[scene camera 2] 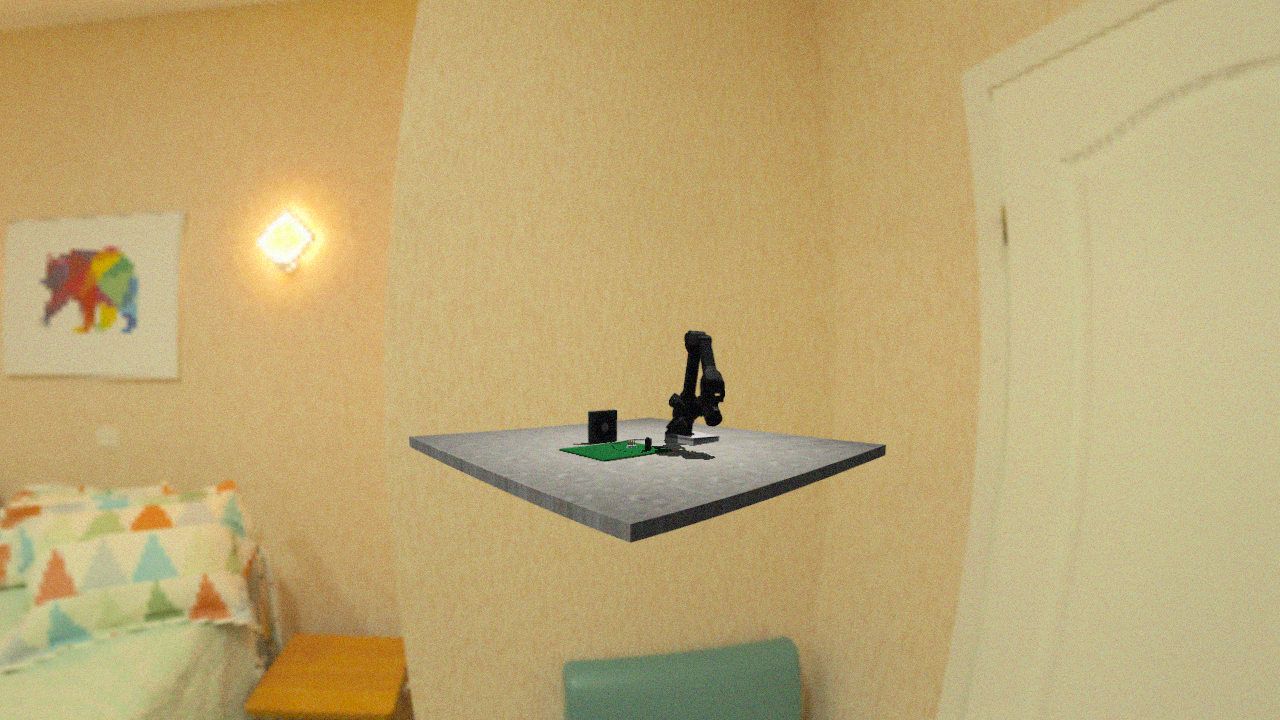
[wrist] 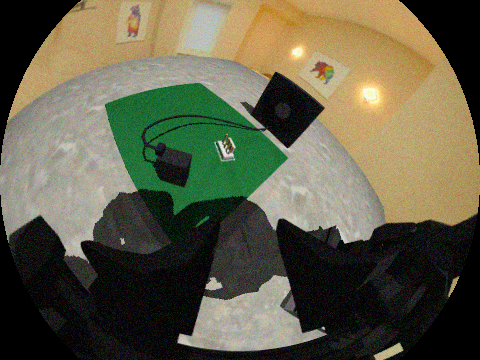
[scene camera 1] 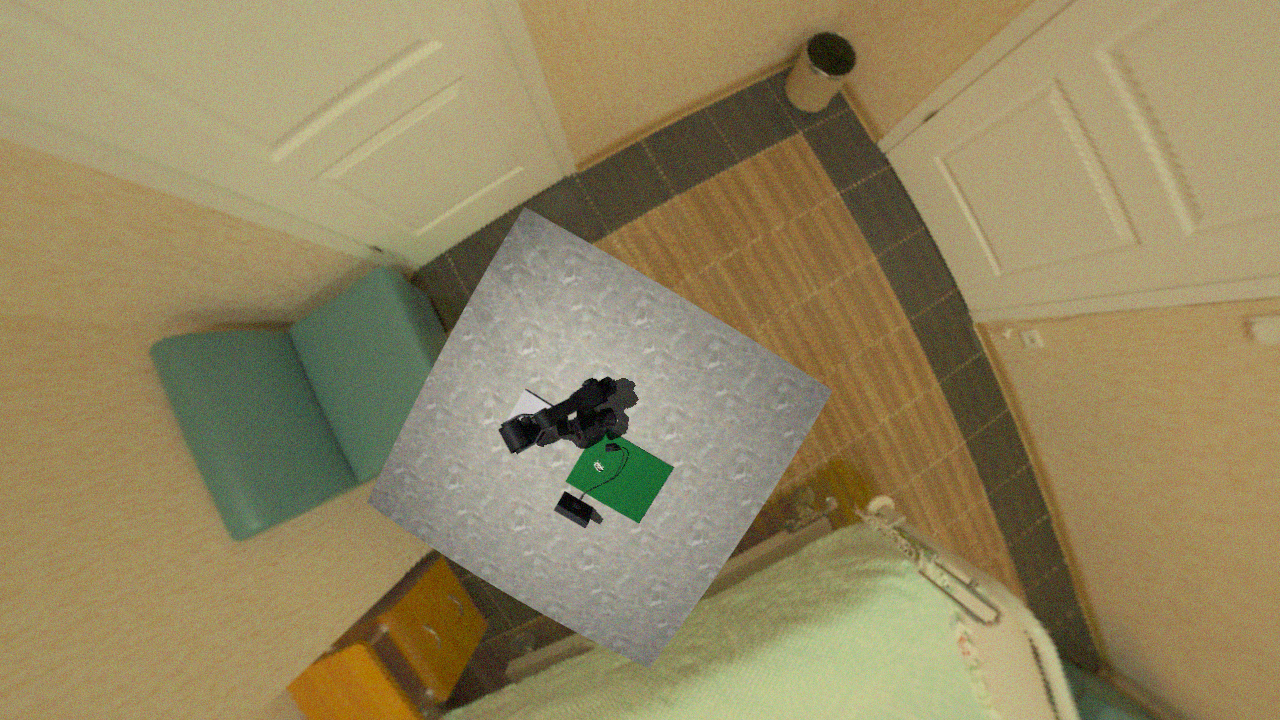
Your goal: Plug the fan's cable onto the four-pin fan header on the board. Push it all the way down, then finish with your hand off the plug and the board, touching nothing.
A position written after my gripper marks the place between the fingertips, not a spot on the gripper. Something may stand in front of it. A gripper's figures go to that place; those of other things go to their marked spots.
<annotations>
My gripper (wrist: 249, 222): 0.10 m from the lens. A dark plug (wrist: 173, 165): 0.13 m from the lens. A black fan (wrist: 290, 110) is 0.29 m from the lens. A green board (wrist: 214, 187) is 0.17 m from the lens. The marked spots on the black fan and the green board are 0.21 m apart.
</annotations>
